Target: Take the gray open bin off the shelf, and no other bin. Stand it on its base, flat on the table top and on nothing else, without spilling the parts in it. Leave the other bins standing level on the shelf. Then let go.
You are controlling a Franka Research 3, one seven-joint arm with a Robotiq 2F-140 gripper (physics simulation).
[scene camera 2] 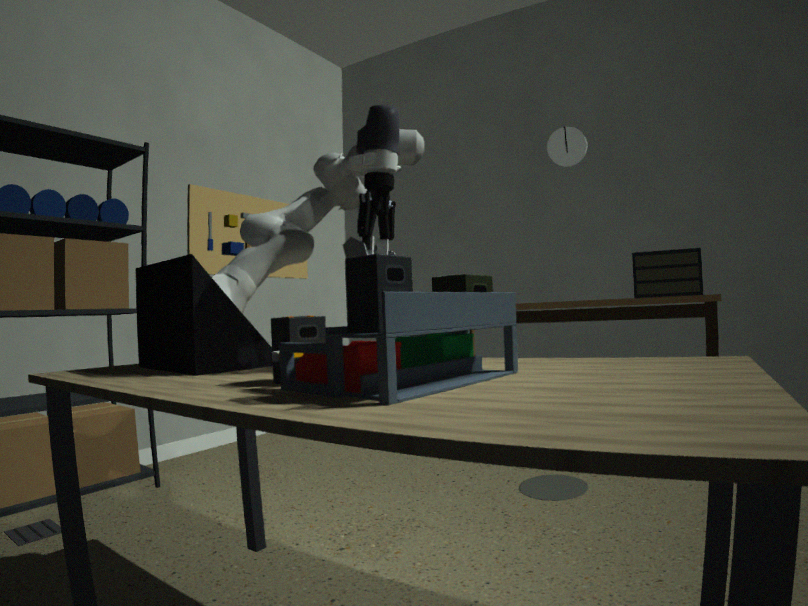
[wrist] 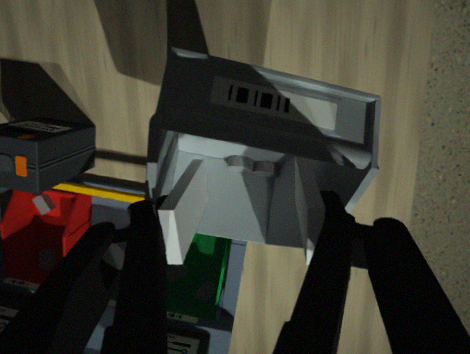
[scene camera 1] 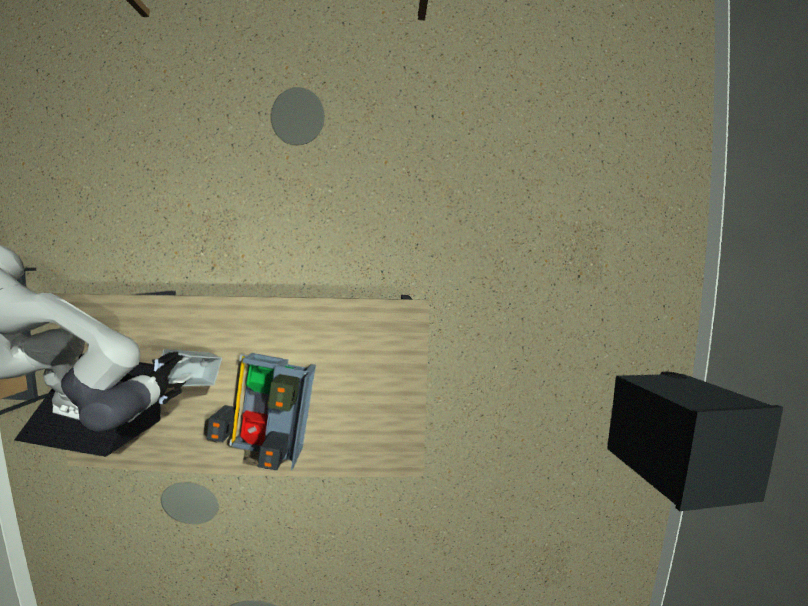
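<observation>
The gray open bin [scene camera 1: 199, 369] [scene camera 2: 354, 247] [wrist: 260, 107] is off the shelf, held in the air over the table, left of the shelf in scene camera 1. Small gray parts [wrist: 252, 165] lie in it. My gripper [scene camera 1: 177, 373] [scene camera 2: 379, 247] [wrist: 249, 179] reaches down into the bin, its fingertips spread near the side walls, and holds it. The bin's underside is hidden. The blue-gray shelf [scene camera 1: 305, 407] [scene camera 2: 450, 311] bears the red bin [scene camera 1: 253, 427] [scene camera 2: 372, 358] [wrist: 35, 250] and the green bin [scene camera 1: 259, 377] [scene camera 2: 437, 347] [wrist: 200, 280].
A dark case [scene camera 1: 217, 425] [scene camera 2: 306, 330] [wrist: 60, 155] stands beside the shelf's yellow rail [scene camera 1: 239, 404] [wrist: 100, 192]. Another dark case [scene camera 1: 270, 455] [scene camera 2: 378, 287] and an olive case [scene camera 1: 284, 391] [scene camera 2: 462, 283] are at the shelf's higher side. A black wedge-shaped block [scene camera 1: 84, 433] [scene camera 2: 166, 319] stands near the arm.
</observation>
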